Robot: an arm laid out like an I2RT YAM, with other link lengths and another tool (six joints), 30 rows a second.
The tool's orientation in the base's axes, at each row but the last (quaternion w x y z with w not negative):
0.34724 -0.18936 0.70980 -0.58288
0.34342 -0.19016 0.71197 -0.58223
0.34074 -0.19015 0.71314 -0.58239
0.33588 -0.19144 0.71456 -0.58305
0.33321 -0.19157 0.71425 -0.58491
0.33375 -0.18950 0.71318 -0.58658
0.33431 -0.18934 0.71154 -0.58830
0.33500 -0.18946 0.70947 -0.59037
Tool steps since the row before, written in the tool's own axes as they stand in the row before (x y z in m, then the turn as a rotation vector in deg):
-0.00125 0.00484 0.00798 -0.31 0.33 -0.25
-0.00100 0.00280 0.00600 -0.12 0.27 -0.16
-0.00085 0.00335 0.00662 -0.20 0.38 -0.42
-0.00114 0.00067 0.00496 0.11 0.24 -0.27
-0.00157 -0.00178 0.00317 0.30 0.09 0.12
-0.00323 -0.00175 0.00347 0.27 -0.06 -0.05
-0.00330 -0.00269 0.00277 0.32 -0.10 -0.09
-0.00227 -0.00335 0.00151 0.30 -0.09 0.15
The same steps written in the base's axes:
0.00721 -0.00351 -0.00493 0.08 0.46 -0.21
0.00532 -0.00282 -0.00294 0.00 0.26 -0.21
0.00570 -0.00324 -0.00358 -0.11 0.52 -0.27
0.00437 -0.00257 -0.00082 -0.24 0.18 -0.23
0.00312 -0.00163 0.00181 -0.12 -0.26 -0.17
0.00449 -0.00075 0.00220 -0.23 -0.16 -0.01
0.00393 -0.00042 0.00319 -0.30 -0.17 0.02
0.00223 -0.00034 0.00368 -0.12 -0.33 0.00

